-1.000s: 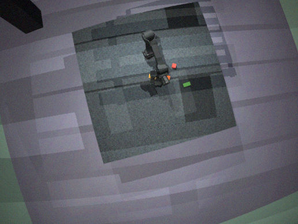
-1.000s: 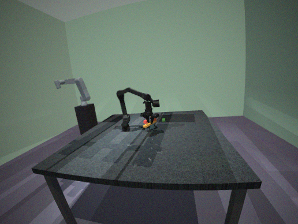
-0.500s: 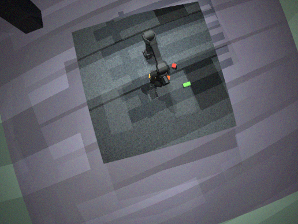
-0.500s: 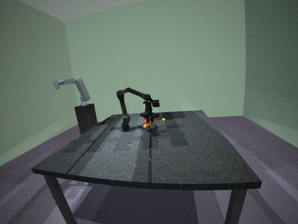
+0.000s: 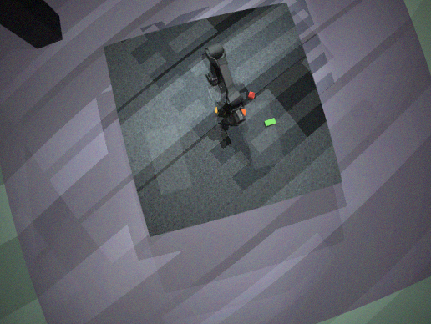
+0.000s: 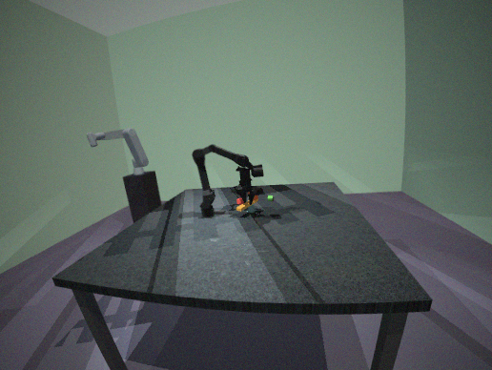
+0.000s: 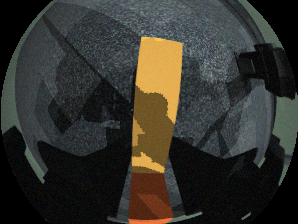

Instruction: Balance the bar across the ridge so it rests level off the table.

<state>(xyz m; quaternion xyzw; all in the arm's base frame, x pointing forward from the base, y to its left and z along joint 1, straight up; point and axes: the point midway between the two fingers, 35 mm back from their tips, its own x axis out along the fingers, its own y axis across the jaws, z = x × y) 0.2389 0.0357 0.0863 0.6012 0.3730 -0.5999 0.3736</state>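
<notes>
Right now my gripper tip is 1 cm short of the ridge, 3 cm to the right of it and 1 cm above it. The rest, counted from my gripper tip: green block (11 cm ahead, 23 cm to the left, 4 cm below); red cube (8 cm behind, 17 cm to the left, 4 cm below).
</notes>
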